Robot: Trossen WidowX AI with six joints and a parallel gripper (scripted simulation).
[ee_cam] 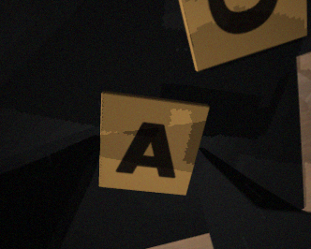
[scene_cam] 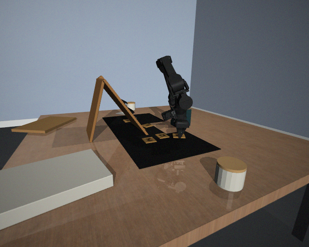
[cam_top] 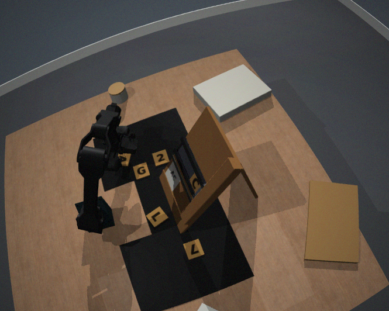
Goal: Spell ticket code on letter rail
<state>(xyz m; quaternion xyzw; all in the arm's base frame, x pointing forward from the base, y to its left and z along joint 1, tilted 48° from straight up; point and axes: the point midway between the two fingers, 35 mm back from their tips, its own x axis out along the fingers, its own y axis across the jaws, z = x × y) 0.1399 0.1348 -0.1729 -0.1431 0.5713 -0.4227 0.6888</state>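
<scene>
My gripper tip is now 150 mm short of the tile, 40 mm to the left of it and 10 mm above it. The rest, counted from my gripper tip: white ticket: 170 mm to the right, 170 mm ahead, 50 mm above; then flat tan panel: 650 mm ahead, 520 mm to the right, 10 mm below; then black mat: 210 mm to the right, 60 mm ahead, 20 mm below.
</scene>
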